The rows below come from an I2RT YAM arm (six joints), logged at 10 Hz.
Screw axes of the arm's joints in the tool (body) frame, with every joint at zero. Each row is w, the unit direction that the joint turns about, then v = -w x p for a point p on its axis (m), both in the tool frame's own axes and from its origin. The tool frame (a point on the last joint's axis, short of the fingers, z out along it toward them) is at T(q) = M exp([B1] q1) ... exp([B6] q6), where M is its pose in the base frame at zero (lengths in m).
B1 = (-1, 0, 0, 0, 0.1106, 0)
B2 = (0, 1, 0, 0.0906, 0, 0.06)
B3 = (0, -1, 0, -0.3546, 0, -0.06)
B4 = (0, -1, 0, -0.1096, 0, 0)
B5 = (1, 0, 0, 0, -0.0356, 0)
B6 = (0, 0, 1, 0, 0, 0)
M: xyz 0.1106 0 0.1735 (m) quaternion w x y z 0.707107 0 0.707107 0
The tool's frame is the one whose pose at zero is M.
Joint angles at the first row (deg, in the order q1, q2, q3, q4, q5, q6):
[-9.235 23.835 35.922 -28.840 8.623 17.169]
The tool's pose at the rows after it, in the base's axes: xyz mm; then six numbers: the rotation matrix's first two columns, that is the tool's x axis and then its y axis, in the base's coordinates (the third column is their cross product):
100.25, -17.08, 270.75, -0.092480, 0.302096, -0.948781, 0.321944, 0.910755, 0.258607
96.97, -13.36, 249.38, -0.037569, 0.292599, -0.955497, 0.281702, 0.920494, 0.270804
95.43, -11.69, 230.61, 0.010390, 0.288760, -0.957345, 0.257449, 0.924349, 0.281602
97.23, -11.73, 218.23, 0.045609, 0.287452, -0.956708, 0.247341, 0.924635, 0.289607
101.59, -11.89, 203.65, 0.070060, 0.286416, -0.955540, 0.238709, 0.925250, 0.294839
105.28, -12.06, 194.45, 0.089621, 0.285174, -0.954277, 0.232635, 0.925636, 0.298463
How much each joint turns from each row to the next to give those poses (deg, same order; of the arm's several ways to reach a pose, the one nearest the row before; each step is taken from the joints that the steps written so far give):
[3.196 -8.262 -9.137 6.995 1.796 0.022]
[2.270 -5.836 -6.403 4.348 0.849 -0.022]
[1.131 -5.047 -5.421 3.433 0.542 -0.001]
[0.052 -2.408 -3.717 3.408 0.073 0.023]
[-0.003 -1.288 -4.085 4.283 -0.068 0.000]
[-0.002 -0.088 -2.733 3.826 -0.003 -0.022]

